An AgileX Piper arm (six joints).
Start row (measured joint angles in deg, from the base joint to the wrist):
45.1, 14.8, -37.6, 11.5, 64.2, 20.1
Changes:
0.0, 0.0, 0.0, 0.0, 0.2, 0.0
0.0, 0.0, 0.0, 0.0, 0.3, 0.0
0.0, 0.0, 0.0, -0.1, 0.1, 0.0
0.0, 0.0, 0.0, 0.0, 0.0, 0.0
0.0, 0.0, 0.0, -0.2, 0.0, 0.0
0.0, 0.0, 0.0, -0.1, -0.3, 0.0
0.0, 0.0, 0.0, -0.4, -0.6, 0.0
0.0, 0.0, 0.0, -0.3, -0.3, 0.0
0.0, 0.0, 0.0, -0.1, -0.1, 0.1
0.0, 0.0, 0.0, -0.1, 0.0, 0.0
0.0, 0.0, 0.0, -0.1, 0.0, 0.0
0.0, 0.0, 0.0, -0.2, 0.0, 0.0
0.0, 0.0, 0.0, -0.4, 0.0, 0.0
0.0, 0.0, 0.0, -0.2, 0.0, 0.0
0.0, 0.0, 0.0, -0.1, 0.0, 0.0
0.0, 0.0, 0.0, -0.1, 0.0, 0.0
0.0, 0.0, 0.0, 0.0, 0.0, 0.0
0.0, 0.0, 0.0, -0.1, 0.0, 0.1
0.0, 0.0, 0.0, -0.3, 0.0, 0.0
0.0, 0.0, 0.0, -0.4, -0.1, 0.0
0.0, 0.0, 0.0, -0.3, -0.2, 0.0
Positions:
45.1, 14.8, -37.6, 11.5, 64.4, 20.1
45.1, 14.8, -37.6, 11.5, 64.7, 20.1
45.1, 14.8, -37.6, 11.4, 64.8, 20.1
45.1, 14.8, -37.6, 11.4, 64.8, 20.1
45.1, 14.8, -37.6, 11.2, 64.8, 20.1
45.1, 14.8, -37.6, 11.1, 64.5, 20.1
45.1, 14.8, -37.6, 10.7, 63.9, 20.1
45.1, 14.8, -37.6, 10.4, 63.6, 20.1
45.1, 14.8, -37.6, 10.3, 63.5, 20.2
45.1, 14.8, -37.6, 10.2, 63.5, 20.2
45.1, 14.8, -37.6, 10.1, 63.5, 20.2
45.1, 14.8, -37.6, 9.9, 63.5, 20.2
45.1, 14.8, -37.6, 9.5, 63.5, 20.2
45.1, 14.8, -37.6, 9.3, 63.5, 20.2
45.1, 14.8, -37.6, 9.2, 63.5, 20.2
45.1, 14.8, -37.6, 9.1, 63.5, 20.2
45.1, 14.8, -37.6, 9.1, 63.5, 20.2
45.1, 14.8, -37.6, 9.0, 63.5, 20.3
45.1, 14.8, -37.6, 8.7, 63.5, 20.3
45.1, 14.8, -37.6, 8.3, 63.4, 20.3
45.1, 14.8, -37.6, 8.0, 63.2, 20.3

